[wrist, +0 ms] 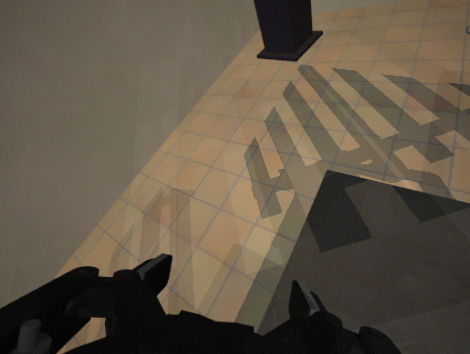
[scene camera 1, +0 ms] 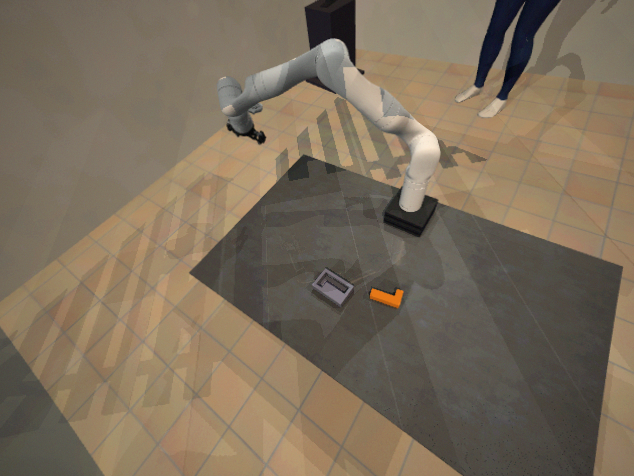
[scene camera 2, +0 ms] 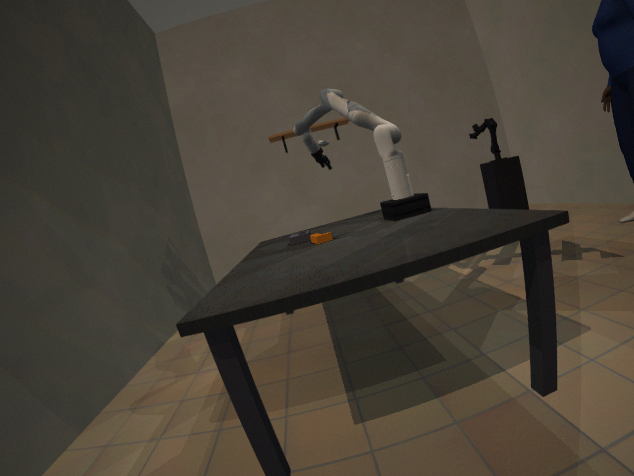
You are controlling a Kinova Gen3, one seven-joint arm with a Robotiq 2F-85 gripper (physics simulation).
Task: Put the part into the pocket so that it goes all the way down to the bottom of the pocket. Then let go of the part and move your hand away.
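Places are measured from the arm's base along level axes (x ahead, y left, z up), in centimetres.
Pixels of known places: gripper, fingertip midpoint: [wrist: 229, 281] [scene camera 1: 249, 138] [scene camera 2: 327, 168]; arm's base, origin of the base link: [scene camera 1: 410, 203] [scene camera 2: 403, 197].
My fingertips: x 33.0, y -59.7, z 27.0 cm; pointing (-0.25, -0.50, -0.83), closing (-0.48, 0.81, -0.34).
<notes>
Ahead of a thing's pixels: the offset from my fingertips to its top centre. Level surfaces: height alone.
The part, an orange L-shaped block @(dy +76.5, dx +4.6, dz -31.9 cm) [scene camera 1: 385, 297] [scene camera 2: 321, 238], lies flat on the dark table, beside and apart from the pocket block. The grey-purple block with the pocket @(dy +59.5, dx +16.1, dz -31.3 cm) [scene camera 1: 333, 296] [scene camera 2: 299, 239] sits on the table; its L-shaped recess shows empty in scene camera 1. My gripper [scene camera 1: 249, 139] [scene camera 2: 326, 164] [wrist: 229, 281] is open with nothing between its fingers. It hangs high in the air, well away from the part and the pocket. In the wrist view its two fingertips stand wide apart; neither the part nor the pocket block shows there.
The dark table @(dz -34.9 cm) [scene camera 1: 460, 317] [scene camera 2: 389, 245] [wrist: 400, 270] carries the arm's black base [scene camera 1: 409, 217] [scene camera 2: 406, 207]. A dark pedestal [scene camera 1: 331, 35] [scene camera 2: 504, 181] [wrist: 285, 30] stands beyond the table. An orange shelf [scene camera 2: 280, 136] is on the wall behind the arm. A person [scene camera 1: 517, 51] [scene camera 2: 622, 81] stands off to the right.
</notes>
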